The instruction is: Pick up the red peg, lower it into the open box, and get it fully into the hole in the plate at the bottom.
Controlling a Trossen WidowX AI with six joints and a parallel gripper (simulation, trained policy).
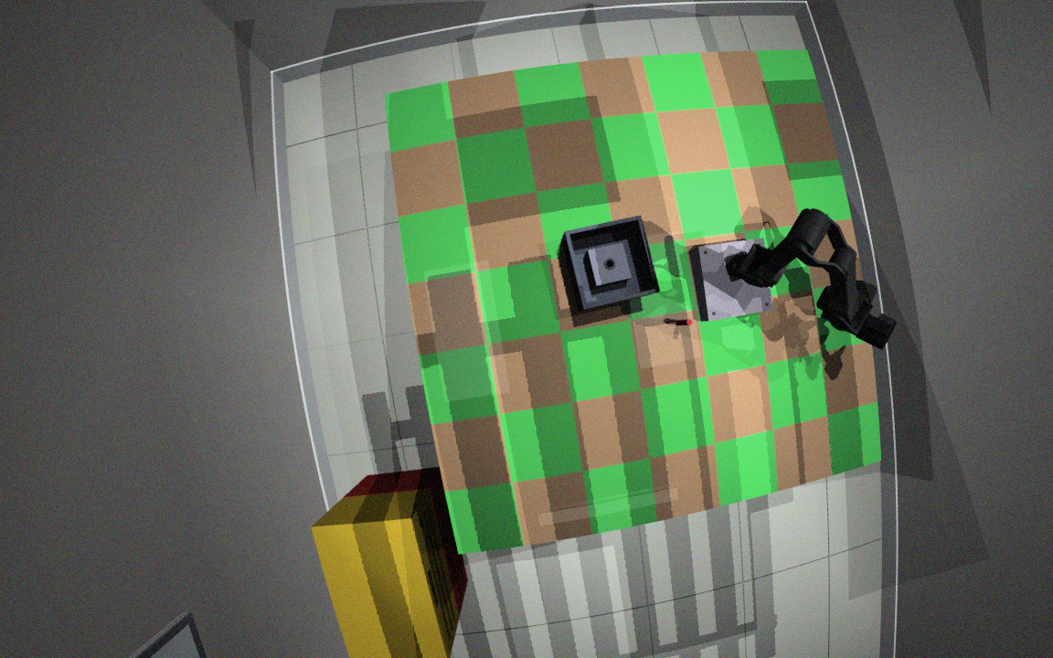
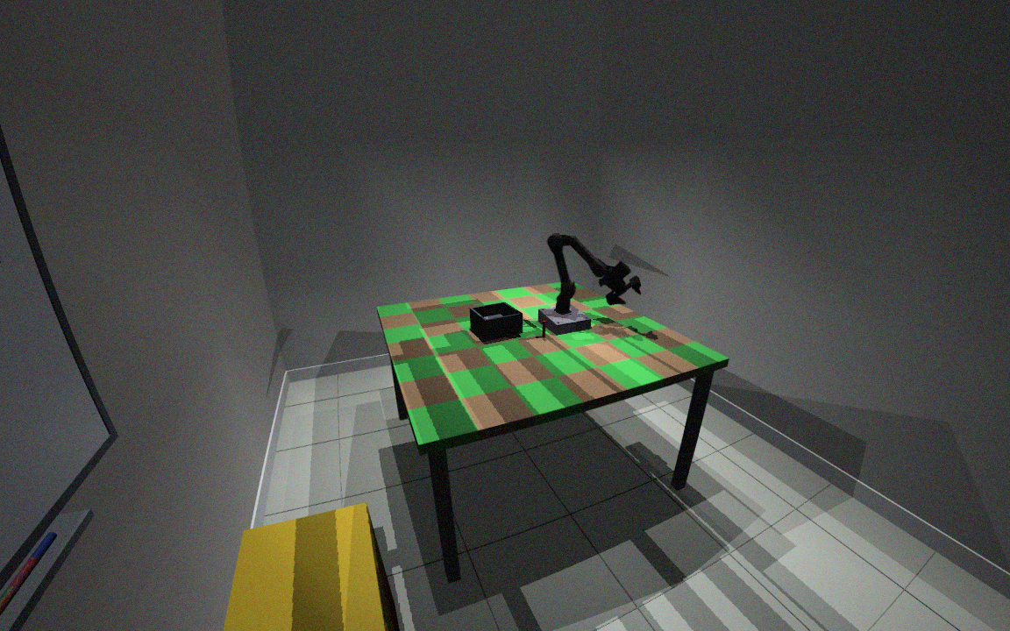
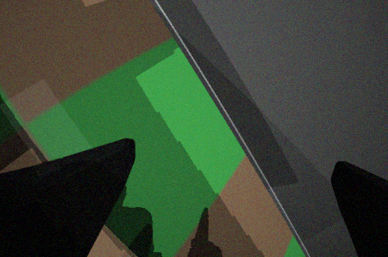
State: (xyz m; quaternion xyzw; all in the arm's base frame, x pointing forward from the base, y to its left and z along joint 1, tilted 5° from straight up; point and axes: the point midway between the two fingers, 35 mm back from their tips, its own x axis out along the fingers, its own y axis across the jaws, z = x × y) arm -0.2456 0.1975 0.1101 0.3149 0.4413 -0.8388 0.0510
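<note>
The red peg lies 46 cm ahead of my gripper tip, 12 cm to the right of it and 10 cm below it. From my gripper tip the other things lie so: grey plate: 60 cm ahead, 32 cm to the right, 9 cm below; dark box: 60 cm ahead, 32 cm to the right, 11 cm below.
</note>
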